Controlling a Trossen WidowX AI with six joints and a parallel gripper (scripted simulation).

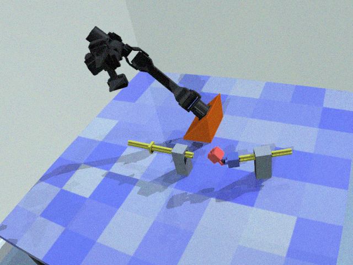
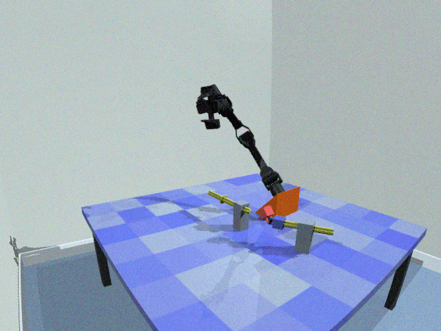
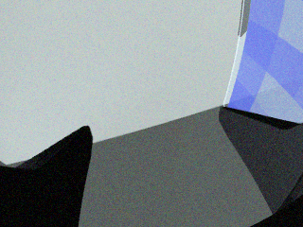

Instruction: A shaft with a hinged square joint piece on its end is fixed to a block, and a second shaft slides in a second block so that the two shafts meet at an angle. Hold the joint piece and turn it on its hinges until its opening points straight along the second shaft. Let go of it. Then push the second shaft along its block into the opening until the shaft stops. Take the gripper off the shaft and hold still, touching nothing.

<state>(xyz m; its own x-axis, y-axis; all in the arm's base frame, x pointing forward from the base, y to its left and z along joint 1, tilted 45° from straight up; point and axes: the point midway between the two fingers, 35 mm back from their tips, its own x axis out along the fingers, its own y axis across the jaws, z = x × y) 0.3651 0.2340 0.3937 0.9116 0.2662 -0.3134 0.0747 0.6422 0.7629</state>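
Right now my gripper tip is 40 cm above the red square joint piece, 25 cm to the right of it and 15 cm past it.
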